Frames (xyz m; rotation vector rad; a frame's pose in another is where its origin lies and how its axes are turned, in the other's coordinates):
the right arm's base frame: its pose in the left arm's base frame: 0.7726 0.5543 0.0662 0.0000 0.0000 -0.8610
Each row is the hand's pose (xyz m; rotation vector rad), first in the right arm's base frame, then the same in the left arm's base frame.
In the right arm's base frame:
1: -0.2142 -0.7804 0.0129 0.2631 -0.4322 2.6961
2: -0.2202 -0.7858 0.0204 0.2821 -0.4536 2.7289
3: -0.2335 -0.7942 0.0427 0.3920 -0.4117 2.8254
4: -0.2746 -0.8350 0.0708 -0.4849 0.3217 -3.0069
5: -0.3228 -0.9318 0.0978 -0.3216 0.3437 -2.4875
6: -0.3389 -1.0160 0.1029 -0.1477 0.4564 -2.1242
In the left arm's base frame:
1: 0.0411 0.2082 0.0791 0.0490 -0.4194 1.8519
2: 0.0331 0.2092 0.0866 0.0558 -0.4408 1.8867
3: 0.0180 0.2138 0.1089 0.1519 -0.4429 1.9857
4: -0.0397 0.2184 0.1370 0.2560 -0.4134 2.3256
5: -0.1445 0.1919 0.1640 0.1640 -0.4921 2.8578
6: -0.2189 0.1492 0.1691 0.0693 0.5866 -2.9622

